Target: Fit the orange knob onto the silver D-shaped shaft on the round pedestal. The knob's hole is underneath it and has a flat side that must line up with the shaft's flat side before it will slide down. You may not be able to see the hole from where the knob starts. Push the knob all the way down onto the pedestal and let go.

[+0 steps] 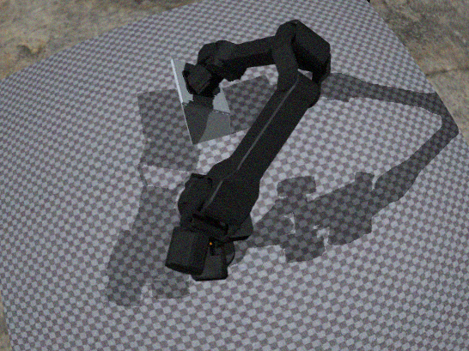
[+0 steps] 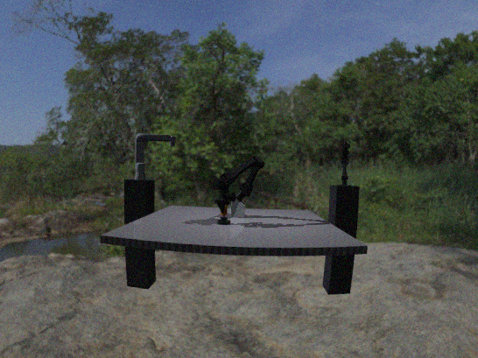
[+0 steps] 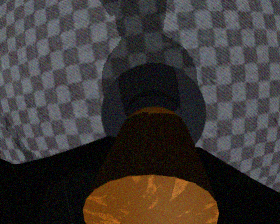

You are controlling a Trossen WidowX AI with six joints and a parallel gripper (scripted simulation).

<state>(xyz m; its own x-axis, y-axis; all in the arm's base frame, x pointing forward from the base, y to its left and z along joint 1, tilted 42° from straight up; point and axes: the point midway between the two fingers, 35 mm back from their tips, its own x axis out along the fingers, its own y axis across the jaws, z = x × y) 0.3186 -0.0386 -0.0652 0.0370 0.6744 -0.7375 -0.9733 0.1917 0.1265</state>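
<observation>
Right now my gripper tip is 3 cm below the orange knob. Also, from my gripper tip: round dark pedestal 4 cm below.
</observation>
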